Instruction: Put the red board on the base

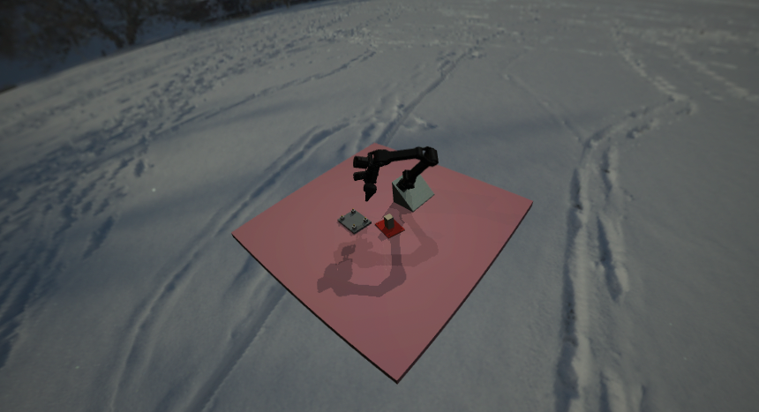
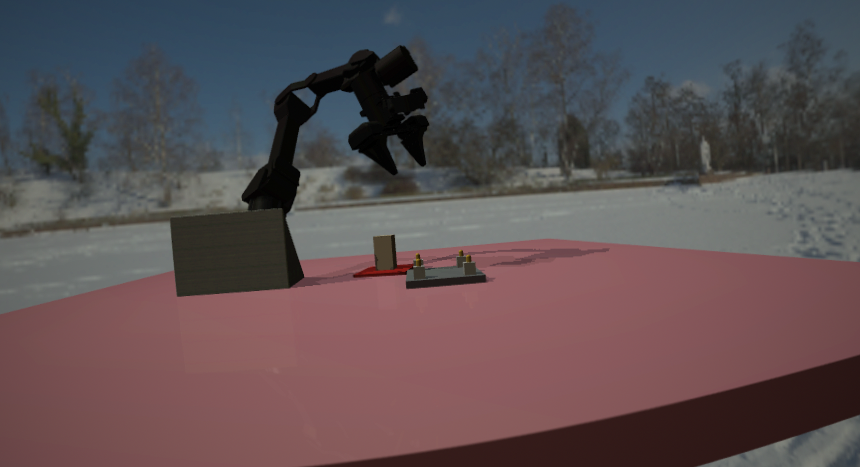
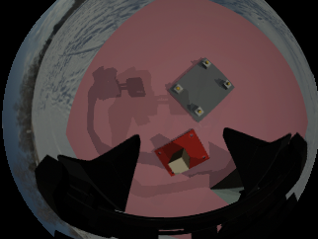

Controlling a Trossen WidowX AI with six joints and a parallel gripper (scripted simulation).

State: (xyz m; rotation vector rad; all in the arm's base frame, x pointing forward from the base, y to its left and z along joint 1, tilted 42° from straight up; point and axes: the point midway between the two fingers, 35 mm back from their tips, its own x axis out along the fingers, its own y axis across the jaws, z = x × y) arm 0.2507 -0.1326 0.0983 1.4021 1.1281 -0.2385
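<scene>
My gripper tip is 40 mm past the flat red board, 100 mm to the right of it and 180 mm above it. Round my gripper tip: grey base (20 mm ahead, 100 mm to the right, 200 mm below).
</scene>
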